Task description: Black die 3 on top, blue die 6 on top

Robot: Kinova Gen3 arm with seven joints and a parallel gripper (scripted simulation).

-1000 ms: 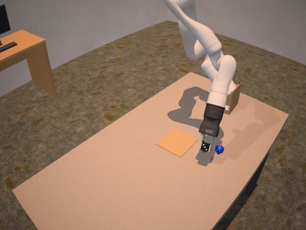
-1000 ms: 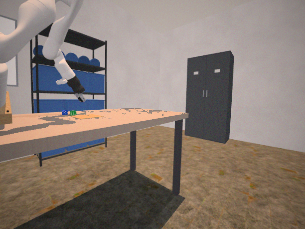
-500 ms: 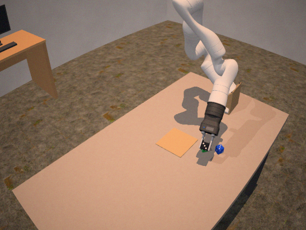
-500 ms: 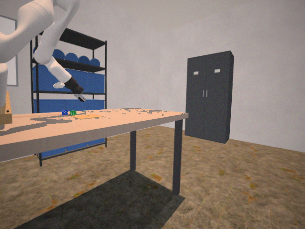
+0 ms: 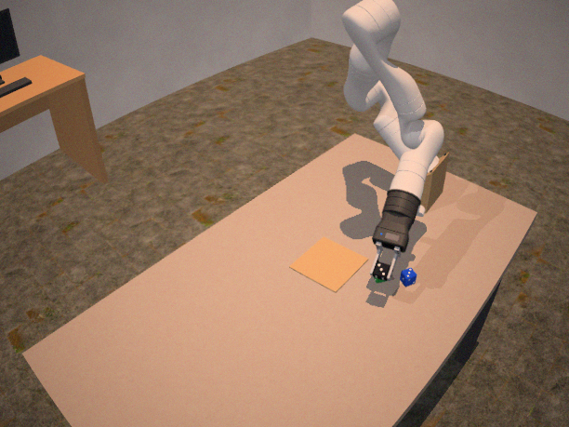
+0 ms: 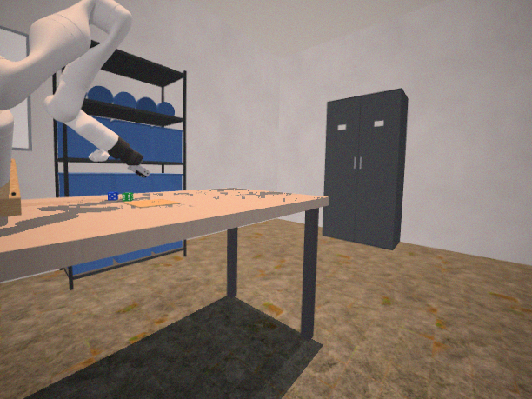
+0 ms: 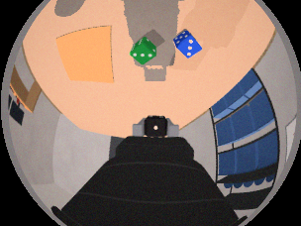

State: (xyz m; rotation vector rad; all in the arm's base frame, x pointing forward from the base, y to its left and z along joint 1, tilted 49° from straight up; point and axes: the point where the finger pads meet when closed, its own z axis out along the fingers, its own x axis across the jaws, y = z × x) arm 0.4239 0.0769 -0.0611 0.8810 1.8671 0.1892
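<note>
My hand is 9 cm above the green die, 7 cm past it and 4 cm to the left of it. Also, from my hand: blue die 10 cm behind, 9 cm below, 3 cm to the left; black die right at my hand; orange mat 16 cm to the right, 11 cm below, 4 cm behind.
</note>
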